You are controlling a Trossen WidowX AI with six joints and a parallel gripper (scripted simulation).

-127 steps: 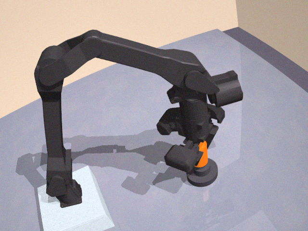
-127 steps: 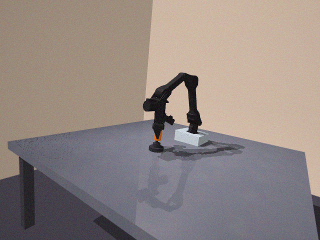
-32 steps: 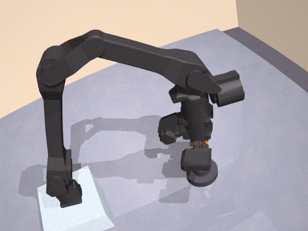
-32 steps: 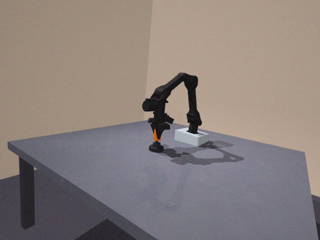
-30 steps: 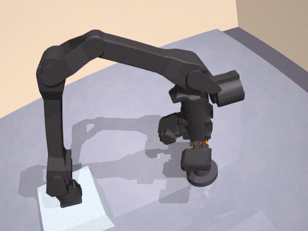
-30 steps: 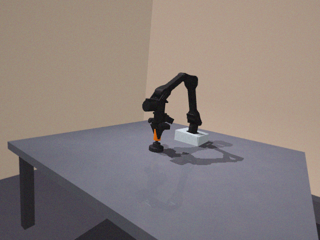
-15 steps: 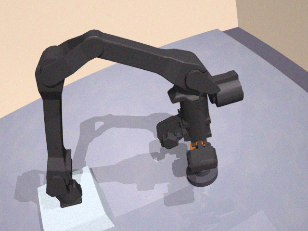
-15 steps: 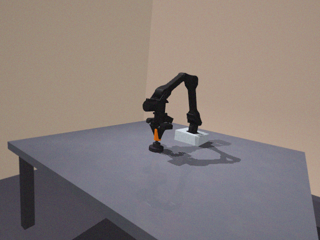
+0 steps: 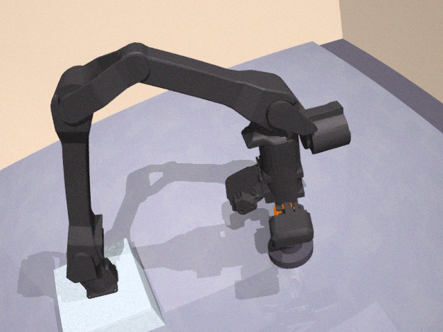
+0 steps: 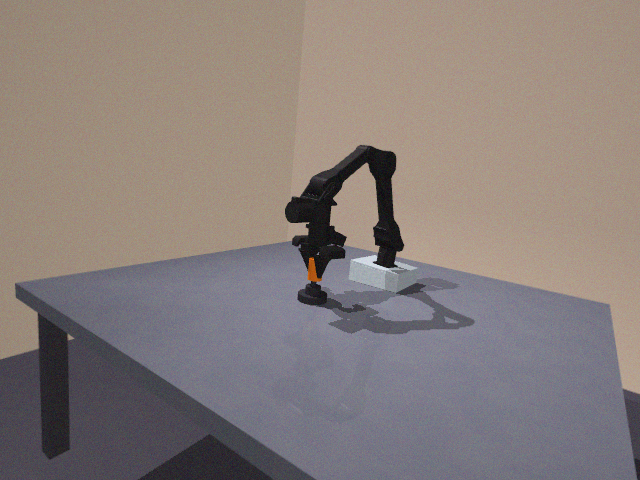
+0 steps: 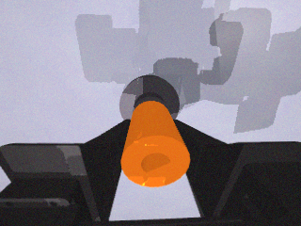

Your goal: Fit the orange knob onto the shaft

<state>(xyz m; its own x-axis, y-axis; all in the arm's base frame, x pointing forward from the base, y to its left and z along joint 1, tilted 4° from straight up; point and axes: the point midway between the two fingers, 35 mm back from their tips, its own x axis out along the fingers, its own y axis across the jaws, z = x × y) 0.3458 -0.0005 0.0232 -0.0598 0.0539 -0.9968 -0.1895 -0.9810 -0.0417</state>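
The orange knob lies 2 cm above my gripper tip. From my gripper tip the other things lie so: round dark pedestal 4 cm below.
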